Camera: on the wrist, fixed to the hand. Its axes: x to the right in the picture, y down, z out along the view.
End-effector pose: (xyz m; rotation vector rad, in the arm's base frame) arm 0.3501 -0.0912 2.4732 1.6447 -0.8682 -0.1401
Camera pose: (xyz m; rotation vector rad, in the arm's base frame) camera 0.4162 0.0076 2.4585 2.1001 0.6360 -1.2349
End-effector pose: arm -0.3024 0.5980 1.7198 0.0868 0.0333 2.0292
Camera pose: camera -0.2633 0.6036 1.6067 0.1428 0.1602 0.3939
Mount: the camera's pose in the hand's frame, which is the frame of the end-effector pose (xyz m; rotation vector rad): -0.0176 -0.0444 -0.1099 0.1494 -0.0555 -1.6292
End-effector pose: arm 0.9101 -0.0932 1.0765 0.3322 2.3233 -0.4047
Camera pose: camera 0.8373 -0.0940 1.1717 -1.5749 1.9895 -1.2650
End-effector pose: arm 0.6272 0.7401 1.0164 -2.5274 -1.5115 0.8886
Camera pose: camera 0.6417 0.7737 1.1305 -0.5241 -2.4569 0.6090
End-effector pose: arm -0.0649 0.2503 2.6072 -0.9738 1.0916 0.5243
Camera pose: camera -0.0921 0.1352 2.6265 -1.3468 0.0343 -0.8428
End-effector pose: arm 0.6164 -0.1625 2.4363 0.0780 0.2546 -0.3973
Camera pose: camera 0.5581 -0.1831 2.3337 -0.0128 0.1847 -2.0361
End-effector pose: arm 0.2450 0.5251 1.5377 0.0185 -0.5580 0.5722
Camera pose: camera 0.3102 0.4971 1.4411 0.5778 -0.3897 -0.9803
